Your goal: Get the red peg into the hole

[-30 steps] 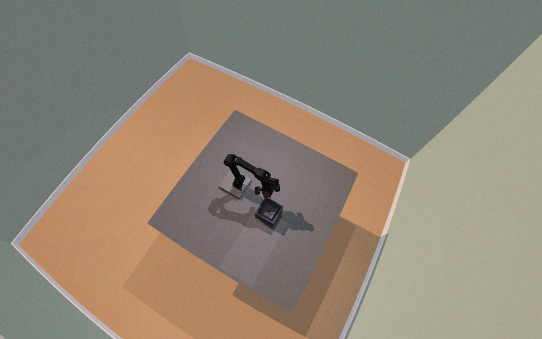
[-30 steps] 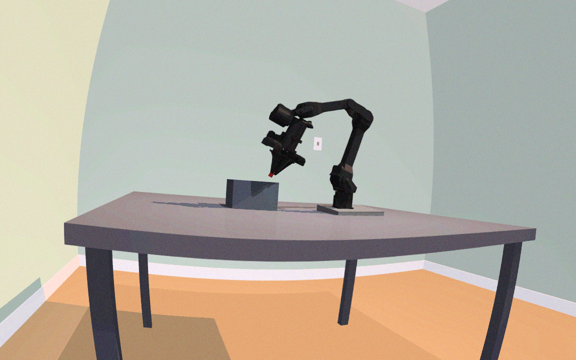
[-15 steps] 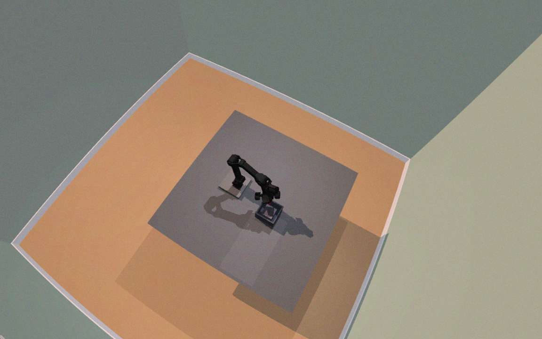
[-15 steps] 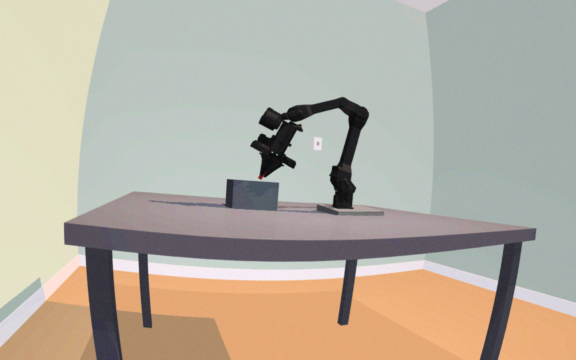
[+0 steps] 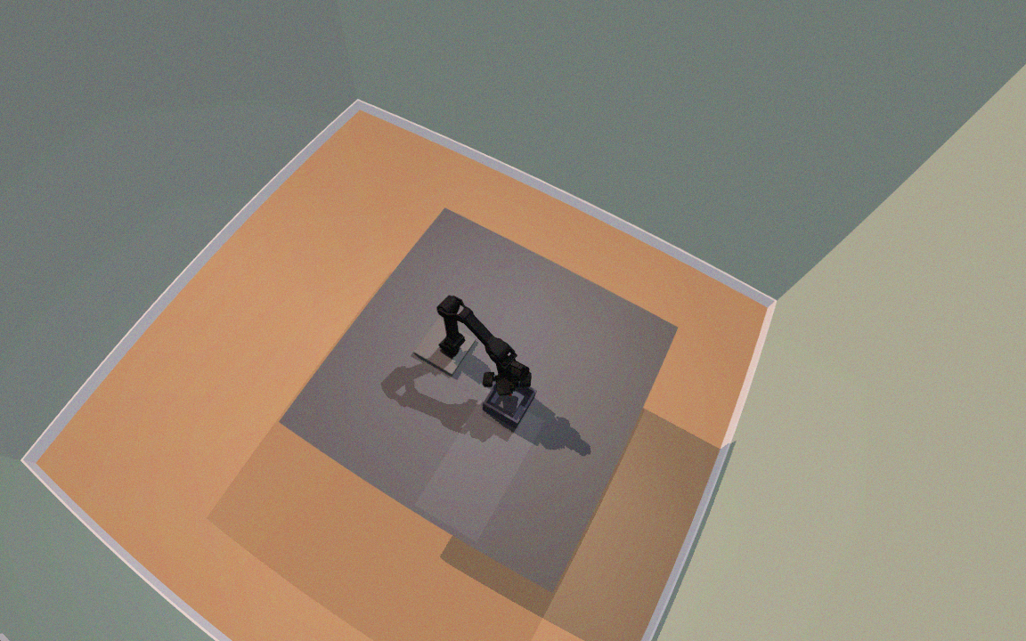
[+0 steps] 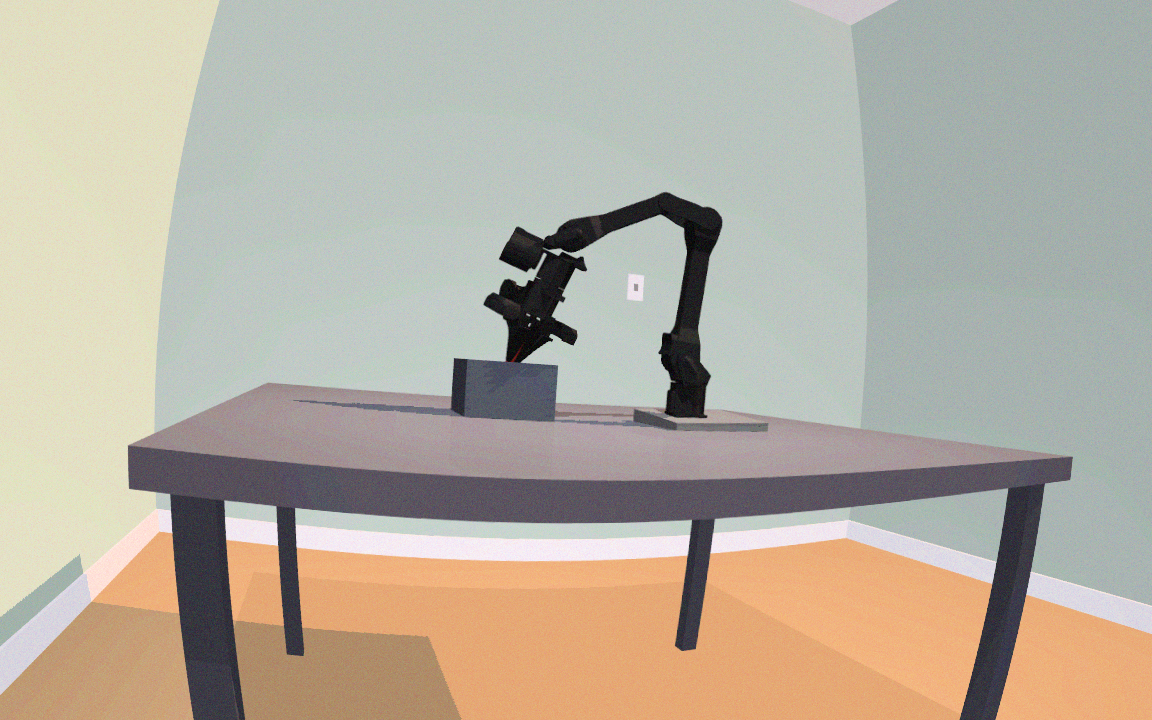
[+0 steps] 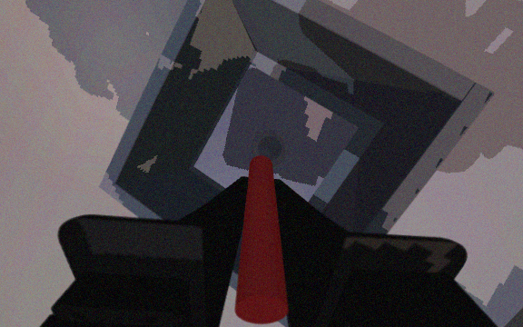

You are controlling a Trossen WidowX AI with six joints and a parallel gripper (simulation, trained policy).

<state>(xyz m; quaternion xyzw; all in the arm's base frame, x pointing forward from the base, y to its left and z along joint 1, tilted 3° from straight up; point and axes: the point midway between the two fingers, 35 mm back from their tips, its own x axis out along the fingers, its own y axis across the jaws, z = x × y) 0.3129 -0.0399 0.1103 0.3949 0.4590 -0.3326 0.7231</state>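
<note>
Right now the red peg is 1 cm behind my gripper tip and 3 cm above it. The rest, counted from my gripper tip: dark box: 1 cm ahead, 2 cm to the right, 7 cm below.
</note>
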